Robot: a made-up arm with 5 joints.
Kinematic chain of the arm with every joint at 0, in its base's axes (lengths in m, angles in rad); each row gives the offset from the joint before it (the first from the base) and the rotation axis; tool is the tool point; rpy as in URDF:
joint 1: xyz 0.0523 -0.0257 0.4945 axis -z
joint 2: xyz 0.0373 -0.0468 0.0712 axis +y
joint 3: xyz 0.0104 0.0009 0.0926 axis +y
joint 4: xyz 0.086 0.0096 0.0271 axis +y
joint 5: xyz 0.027 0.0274 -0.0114 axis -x
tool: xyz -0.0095 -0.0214 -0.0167 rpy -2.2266 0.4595 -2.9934
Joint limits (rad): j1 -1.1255..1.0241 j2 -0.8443..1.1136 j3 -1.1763..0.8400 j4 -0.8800..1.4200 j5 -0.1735..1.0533
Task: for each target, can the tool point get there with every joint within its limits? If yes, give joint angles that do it. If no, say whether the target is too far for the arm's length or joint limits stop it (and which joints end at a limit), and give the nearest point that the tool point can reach.
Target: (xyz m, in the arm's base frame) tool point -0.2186 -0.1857 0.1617
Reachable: no: too far | nearest point 0.0795 -0.1272 0.4781 | short by 0.439 m
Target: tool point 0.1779 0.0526 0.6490
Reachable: yes | joints -0.8033 0.1272 0.0377 1.1063 0.6885
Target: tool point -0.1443 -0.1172 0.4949
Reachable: no: joint limits stop it (at a limit: joint 1, joint 2, joint 3) | nearest point 0.0701 -0.1188 0.5048 | short by 0.215 m
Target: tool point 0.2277 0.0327 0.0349
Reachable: no: too far | nearest point 0.1851 0.0185 0.4747 | short by 0.442 m
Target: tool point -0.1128 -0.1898 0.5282
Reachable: no: joint limits stop it (at a limit: joint 1, joint 2, joint 3) | nearest point 0.0716 -0.1261 0.5146 | short by 0.196 m
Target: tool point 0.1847 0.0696 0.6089
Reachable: yes | joints -0.8468 0.3217 0.2201 0.6970 0.6640
